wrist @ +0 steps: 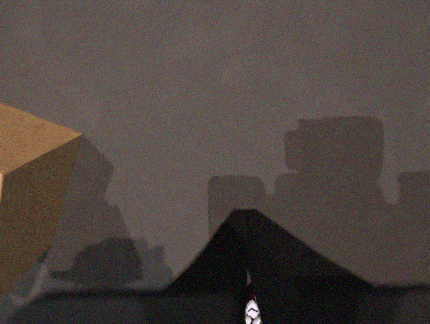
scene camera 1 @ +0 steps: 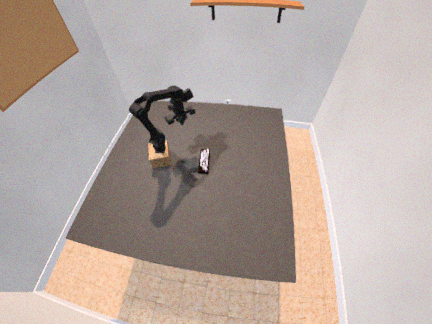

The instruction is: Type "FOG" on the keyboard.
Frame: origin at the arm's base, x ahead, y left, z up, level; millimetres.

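Seen in the pictures: gripper, between the fingertips: (wrist: pixel 243 221) (scene camera 1: pixel 182 124); arm's base, origin of its link: (scene camera 1: pixel 160 148).
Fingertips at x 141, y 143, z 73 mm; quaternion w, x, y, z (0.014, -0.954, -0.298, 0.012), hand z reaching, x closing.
Offsets run from my fingertips to a thing's top centre. "*": to the spot under its first point. Level surfaces: height alone.
The small keyboard {* 144 mm ahead, 187 mm right, 158 mm down} (scene camera 1: pixel 204 161), dark with pale keys, lies on the dark grey surface {177 mm down} (scene camera 1: pixel 240 215) (wrist: pixel 175 75), to the right of the robot's base in the scene view. A sliver of its pale keys {124 mm ahead, 140 mm right, 159 mm down} (wrist: pixel 252 312) shows through the narrow gap between the fingers at the bottom of the wrist view; the fingers hide the rest there. Single letters cannot be read. My black gripper (scene camera 1: pixel 182 122) (wrist: pixel 243 221) is shut and empty. It points downward, raised above the surface and apart from the keyboard.
The arm stands on a wooden block (scene camera 1: pixel 160 159) (wrist: pixel 32 139), which is at the left edge of the wrist view. Shadows of the arm fall across the surface. Tiled floor (scene camera 1: pixel 307 200) borders it, and a wooden shelf (scene camera 1: pixel 247 4) is on the back wall.
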